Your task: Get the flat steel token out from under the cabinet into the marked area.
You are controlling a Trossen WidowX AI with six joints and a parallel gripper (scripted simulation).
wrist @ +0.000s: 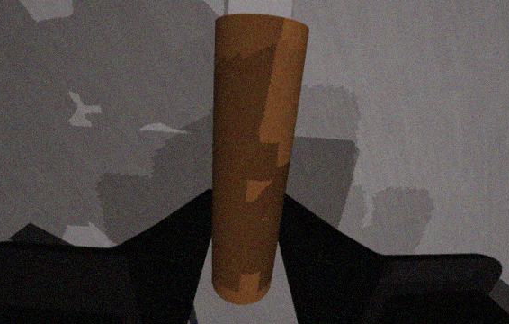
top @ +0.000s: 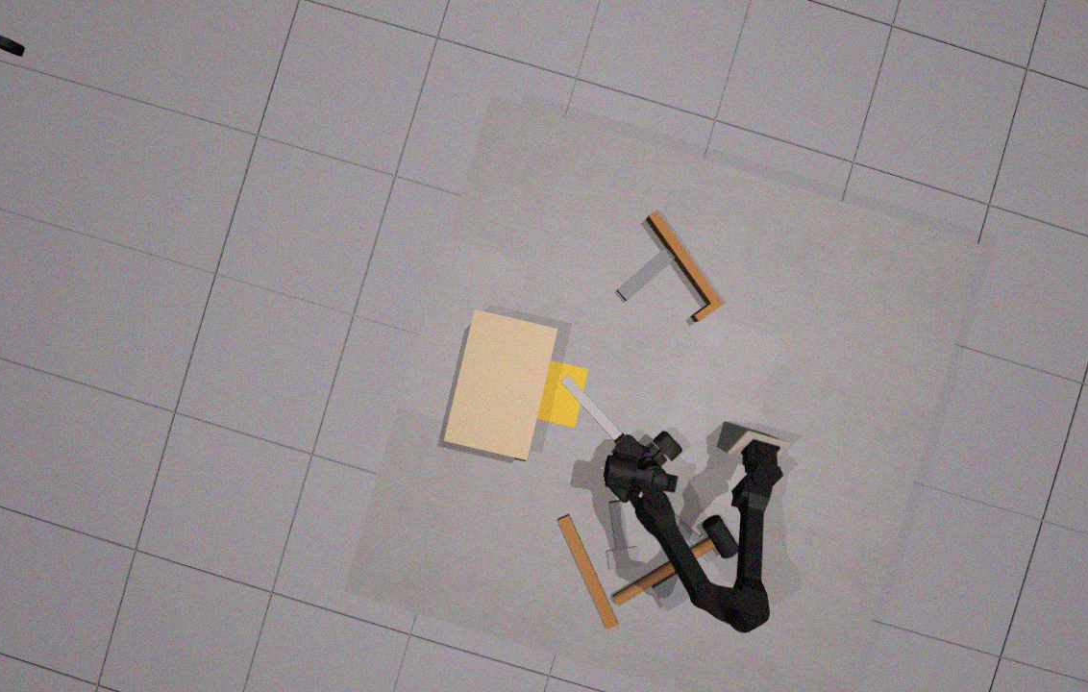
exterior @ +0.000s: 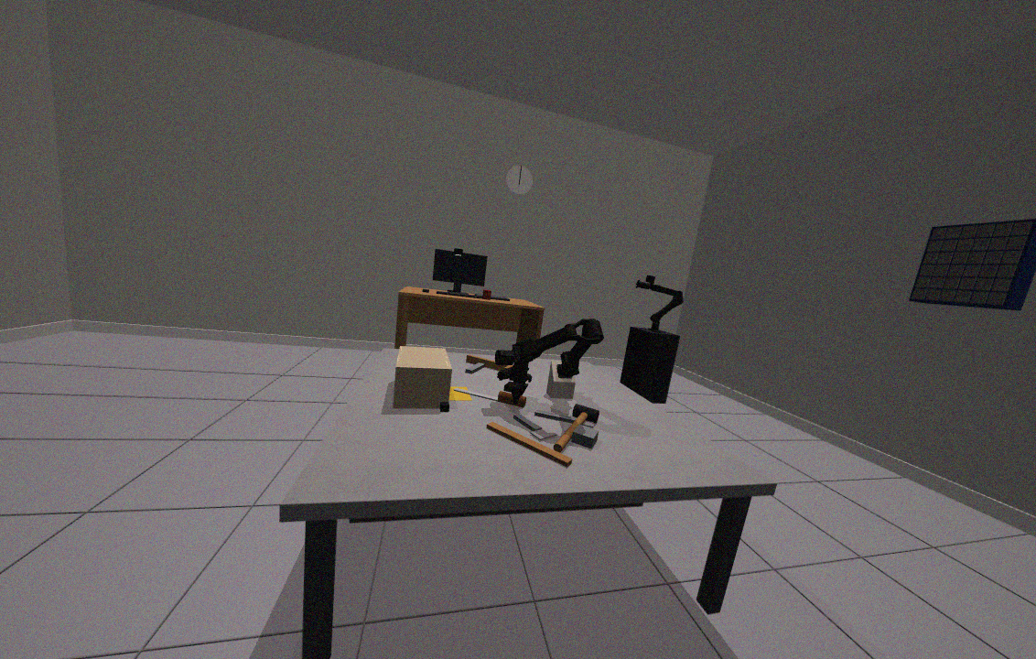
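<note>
The grey l-shaped bracket is 210 mm to the left of my gripper tip and 20 mm behind it. The rest, counted from my gripper tip: grey block 290 mm to the left, 160 mm behind, 10 mm above; then wooden stick 310 mm to the left, 40 mm ahead; then grey steel token 340 mm ahead, 60 mm to the right, 10 mm below.
</note>
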